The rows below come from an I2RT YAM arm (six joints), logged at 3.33 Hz.
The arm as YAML. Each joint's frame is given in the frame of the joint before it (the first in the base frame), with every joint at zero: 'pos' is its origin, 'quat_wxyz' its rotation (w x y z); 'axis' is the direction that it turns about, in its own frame. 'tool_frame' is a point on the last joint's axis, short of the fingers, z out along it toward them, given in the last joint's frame.
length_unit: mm
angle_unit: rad
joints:
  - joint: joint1
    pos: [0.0, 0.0, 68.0]
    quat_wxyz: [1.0, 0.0, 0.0, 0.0]
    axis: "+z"
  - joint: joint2
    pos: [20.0, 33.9, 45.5]
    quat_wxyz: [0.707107, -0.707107, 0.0, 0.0]
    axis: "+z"
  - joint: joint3
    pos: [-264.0, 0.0, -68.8]
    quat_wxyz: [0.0, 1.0, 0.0, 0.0]
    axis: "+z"
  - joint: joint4
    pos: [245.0, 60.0, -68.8]
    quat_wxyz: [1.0, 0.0, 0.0, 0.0]
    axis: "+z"
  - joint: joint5
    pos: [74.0, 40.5, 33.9]
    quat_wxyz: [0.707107, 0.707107, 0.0, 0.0]
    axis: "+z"
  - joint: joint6
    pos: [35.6, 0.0, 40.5]
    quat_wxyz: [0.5, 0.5, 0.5, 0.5]
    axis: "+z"
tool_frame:
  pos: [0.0, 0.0, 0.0]
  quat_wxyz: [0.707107, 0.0, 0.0, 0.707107]
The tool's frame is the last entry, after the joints.
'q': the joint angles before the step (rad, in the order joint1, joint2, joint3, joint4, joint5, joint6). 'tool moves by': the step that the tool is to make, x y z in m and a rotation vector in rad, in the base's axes. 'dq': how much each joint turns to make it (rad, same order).
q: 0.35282, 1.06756, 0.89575, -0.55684, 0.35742, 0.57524
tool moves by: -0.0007, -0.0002, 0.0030, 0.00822, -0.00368, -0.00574
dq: 0.00027, -0.00306, 0.00946, -0.00951, 0.00021, 0.00940
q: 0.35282, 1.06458, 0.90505, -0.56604, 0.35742, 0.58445
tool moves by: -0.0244, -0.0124, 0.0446, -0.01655, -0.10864, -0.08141
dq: -0.00026, -0.10267, 0.10104, -0.11157, 0.09643, 0.01057
